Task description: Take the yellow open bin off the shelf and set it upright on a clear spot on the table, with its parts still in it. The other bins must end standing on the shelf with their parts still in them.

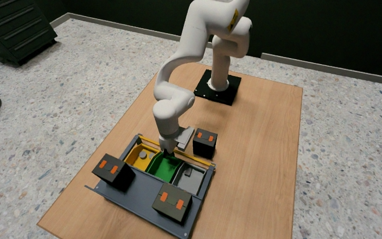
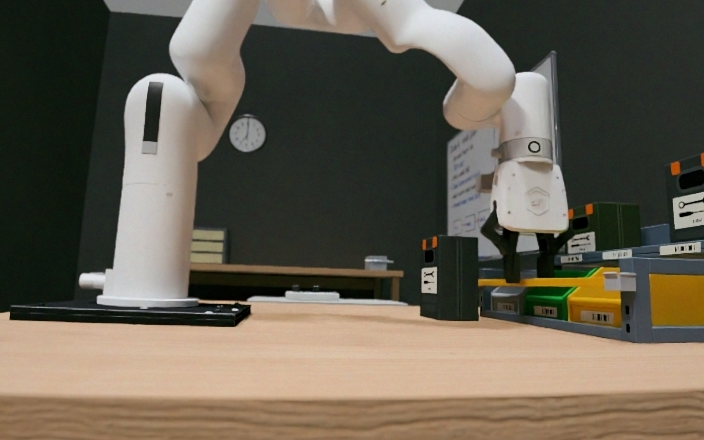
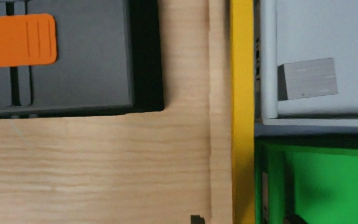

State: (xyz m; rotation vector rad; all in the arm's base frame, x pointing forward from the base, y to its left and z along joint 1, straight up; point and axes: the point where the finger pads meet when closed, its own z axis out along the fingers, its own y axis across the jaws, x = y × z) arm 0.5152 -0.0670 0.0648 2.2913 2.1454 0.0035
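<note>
Now: hand 20 mm above the thin yellow strip. From my hand the other things lie so: dark box: 70 mm behind, 120 mm to the left, 10 mm below; then green bin: 110 mm ahead, 10 mm to the right, 30 mm below; then grey shelf: 130 mm ahead, 10 mm to the right, 10 mm below.
</note>
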